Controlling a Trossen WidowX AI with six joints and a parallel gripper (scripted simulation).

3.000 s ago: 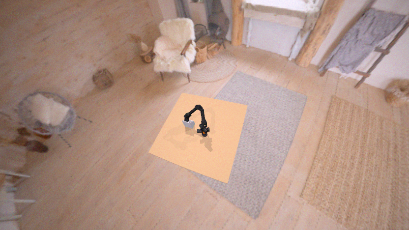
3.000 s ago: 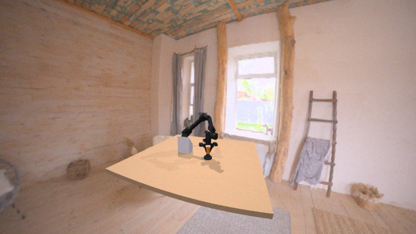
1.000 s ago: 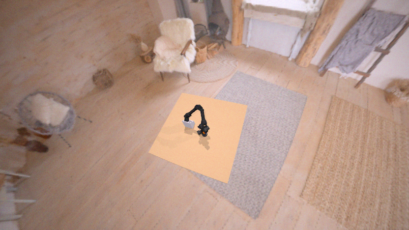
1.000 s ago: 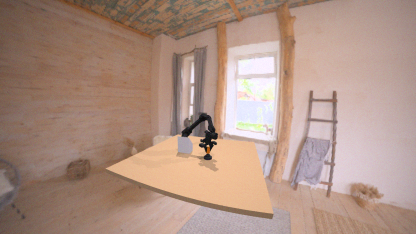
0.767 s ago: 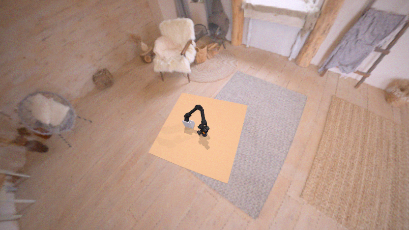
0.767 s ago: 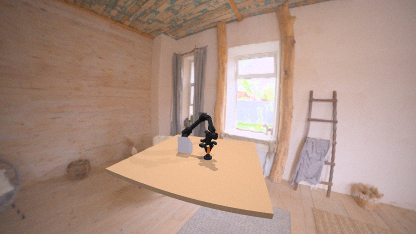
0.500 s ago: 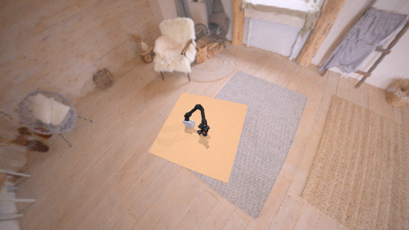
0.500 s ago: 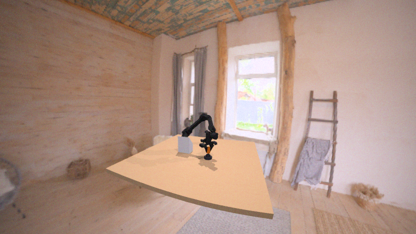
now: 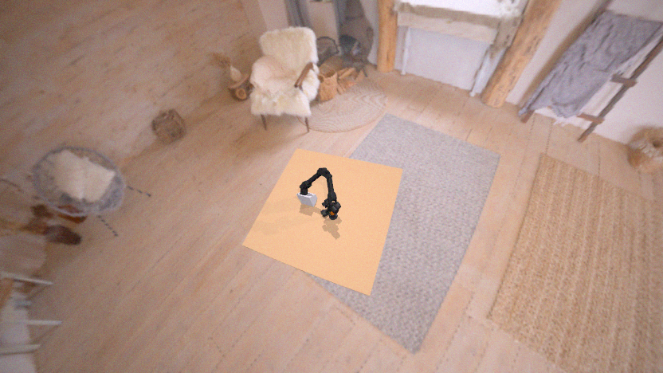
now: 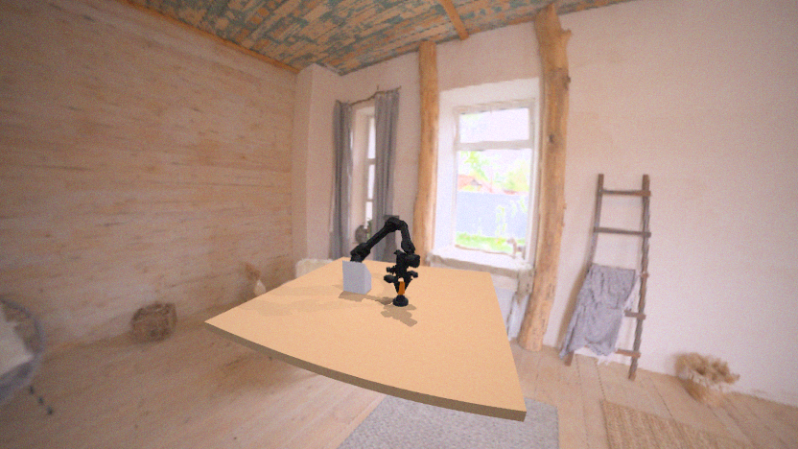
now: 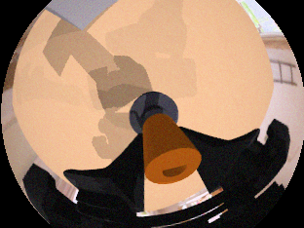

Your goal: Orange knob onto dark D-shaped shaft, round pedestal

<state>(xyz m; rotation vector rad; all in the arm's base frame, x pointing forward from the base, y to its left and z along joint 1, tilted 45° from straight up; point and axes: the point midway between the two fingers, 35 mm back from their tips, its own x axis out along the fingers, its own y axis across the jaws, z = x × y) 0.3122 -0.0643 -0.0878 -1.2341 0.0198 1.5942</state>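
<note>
My gripper tip is 2 cm below the orange knob. The rest, counted from my gripper tip: dark round pedestal 4 cm below.
</note>
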